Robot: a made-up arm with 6 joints.
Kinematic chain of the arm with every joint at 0, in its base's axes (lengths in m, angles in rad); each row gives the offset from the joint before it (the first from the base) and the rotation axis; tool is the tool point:
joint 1: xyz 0 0 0.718 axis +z
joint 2: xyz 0.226 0 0 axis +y
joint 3: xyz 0 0 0.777 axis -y
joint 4: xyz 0 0 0.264 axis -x
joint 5: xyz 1.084 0 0 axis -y
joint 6: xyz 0.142 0 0 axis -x
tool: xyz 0 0 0
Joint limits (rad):
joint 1: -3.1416..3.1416
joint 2: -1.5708..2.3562
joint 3: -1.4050..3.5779
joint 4: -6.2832..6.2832
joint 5: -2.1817..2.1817
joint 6: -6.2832..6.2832
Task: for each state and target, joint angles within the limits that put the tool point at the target. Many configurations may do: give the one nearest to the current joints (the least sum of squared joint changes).
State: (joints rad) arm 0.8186 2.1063 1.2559 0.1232 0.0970 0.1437
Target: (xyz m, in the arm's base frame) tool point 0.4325 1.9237 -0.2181
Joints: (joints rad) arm 1.3498 1.7804 0.9044 0.1223 -0.0182 0.1437
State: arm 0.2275 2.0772 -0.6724 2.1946 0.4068 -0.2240
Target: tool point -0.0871 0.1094 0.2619
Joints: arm -0.1909 1.5935 -1.3434 2.1553 0.8749 -0.2240
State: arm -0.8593 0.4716 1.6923 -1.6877 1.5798 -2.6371
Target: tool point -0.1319 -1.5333 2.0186
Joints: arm -1.5675 0.9374 1.6032 -1.7385 1.7800 -2.6371
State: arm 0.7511 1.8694 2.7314 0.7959 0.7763 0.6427
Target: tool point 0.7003 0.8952 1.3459
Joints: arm 0.8353 2.3371 3.3309 0.7884 0.9416 0.6427
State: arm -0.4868 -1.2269 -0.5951 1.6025 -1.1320 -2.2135
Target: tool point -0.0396 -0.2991 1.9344
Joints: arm -1.2420 -1.1354 -0.4982 1.6068 -1.2369 -2.2135
